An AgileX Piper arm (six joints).
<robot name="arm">
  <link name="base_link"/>
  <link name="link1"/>
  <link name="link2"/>
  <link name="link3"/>
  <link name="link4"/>
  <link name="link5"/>
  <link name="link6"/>
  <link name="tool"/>
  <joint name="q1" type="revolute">
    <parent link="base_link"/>
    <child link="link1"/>
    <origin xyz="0 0 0.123" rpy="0 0 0"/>
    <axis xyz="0 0 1"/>
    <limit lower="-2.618" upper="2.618"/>
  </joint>
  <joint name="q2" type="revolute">
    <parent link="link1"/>
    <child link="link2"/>
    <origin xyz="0 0 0" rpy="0 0 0"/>
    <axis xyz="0 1 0"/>
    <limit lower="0" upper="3.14"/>
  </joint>
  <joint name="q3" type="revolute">
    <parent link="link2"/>
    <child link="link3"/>
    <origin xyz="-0.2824 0 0.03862" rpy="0 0 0"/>
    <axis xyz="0 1 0"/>
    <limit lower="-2.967" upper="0"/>
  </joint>
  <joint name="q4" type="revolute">
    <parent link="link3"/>
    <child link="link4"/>
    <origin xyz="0.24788 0 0.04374" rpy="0 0 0"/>
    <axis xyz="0.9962 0 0.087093"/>
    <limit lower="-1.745" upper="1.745"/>
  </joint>
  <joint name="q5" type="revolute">
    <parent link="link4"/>
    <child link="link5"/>
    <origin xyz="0 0 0" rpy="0 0 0"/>
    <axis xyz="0 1 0"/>
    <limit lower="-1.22" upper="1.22"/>
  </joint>
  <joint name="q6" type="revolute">
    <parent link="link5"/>
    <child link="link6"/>
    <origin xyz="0.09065 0 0.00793" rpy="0 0 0"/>
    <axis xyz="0.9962 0 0.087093"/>
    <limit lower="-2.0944" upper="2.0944"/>
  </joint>
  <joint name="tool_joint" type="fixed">
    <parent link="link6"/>
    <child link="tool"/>
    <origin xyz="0 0 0" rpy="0 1.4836 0"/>
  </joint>
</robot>
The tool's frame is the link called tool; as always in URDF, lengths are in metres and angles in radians.
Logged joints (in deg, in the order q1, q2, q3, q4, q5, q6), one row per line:
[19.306, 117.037, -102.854, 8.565, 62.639, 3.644]
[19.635, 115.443, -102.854, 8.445, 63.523, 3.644]
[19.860, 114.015, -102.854, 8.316, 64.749, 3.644]
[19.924, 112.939, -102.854, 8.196, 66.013, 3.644]
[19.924, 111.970, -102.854, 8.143, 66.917, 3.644]
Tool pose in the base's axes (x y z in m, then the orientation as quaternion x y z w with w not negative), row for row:
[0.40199, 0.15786, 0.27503, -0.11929, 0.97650, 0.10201, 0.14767]
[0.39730, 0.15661, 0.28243, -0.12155, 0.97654, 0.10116, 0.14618]
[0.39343, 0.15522, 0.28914, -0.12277, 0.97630, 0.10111, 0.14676]
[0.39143, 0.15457, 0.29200, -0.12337, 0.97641, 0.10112, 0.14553]
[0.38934, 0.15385, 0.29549, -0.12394, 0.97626, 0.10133, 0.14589]
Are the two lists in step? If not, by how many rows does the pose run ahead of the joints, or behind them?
The pose runs 2 rows ahead of the joints: the pose in row i belongs to the joints in row i + 2.
